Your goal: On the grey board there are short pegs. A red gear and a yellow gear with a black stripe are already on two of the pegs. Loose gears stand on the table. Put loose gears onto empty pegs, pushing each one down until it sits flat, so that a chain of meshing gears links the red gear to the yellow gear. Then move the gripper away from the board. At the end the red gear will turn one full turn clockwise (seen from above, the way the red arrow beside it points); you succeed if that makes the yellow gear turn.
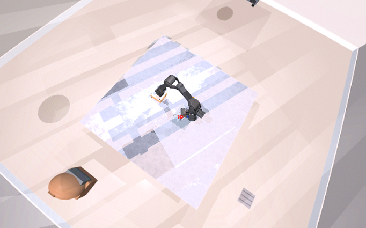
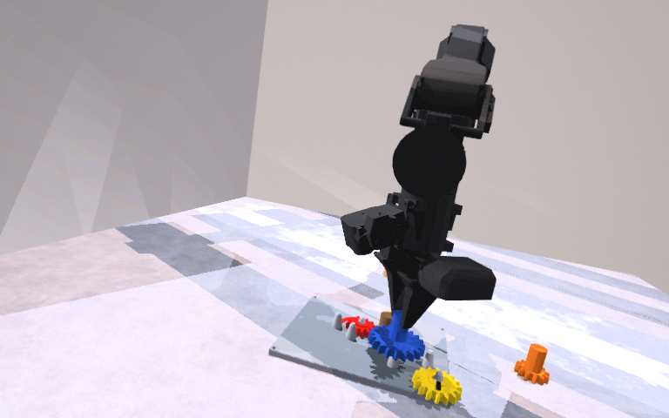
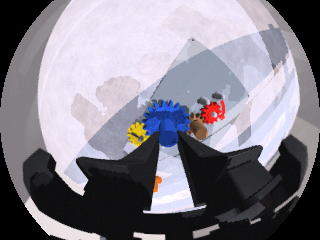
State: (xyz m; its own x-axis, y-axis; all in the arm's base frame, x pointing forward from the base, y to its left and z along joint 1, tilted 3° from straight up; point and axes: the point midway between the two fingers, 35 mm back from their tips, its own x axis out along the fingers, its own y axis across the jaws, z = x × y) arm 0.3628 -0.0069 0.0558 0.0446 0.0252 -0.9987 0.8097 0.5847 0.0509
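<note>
Now: the brown gear 50 mm behind my gripper tip, 20 mm to the right of it and 40 mm below it. Also, from my gripper tip: red gear (60 mm behind, 50 mm to the right, 50 mm below); blue gear (10 mm below); orange gear (80 mm behind, 170 mm to the left, 50 mm below).
</note>
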